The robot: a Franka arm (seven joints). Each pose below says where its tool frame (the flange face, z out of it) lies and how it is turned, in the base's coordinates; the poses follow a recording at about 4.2 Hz.
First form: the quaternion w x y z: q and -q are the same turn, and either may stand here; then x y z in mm.
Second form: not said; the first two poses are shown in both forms.
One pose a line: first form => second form
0.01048, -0.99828, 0.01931, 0.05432, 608, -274, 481 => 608, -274, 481, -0.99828, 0.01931, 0.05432, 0.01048
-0.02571, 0.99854, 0.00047, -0.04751, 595, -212, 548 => 595, -212, 548, -0.99854, -0.00047, 0.04751, 0.02571
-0.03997, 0.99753, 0.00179, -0.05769, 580, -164, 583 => 580, -164, 583, -0.99753, -0.00179, 0.05769, 0.03997
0.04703, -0.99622, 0.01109, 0.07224, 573, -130, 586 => 573, -130, 586, -0.99622, 0.01109, 0.07224, 0.04703
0.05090, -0.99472, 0.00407, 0.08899, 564, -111, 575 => 564, -111, 575, -0.99472, 0.00407, 0.08899, 0.05090
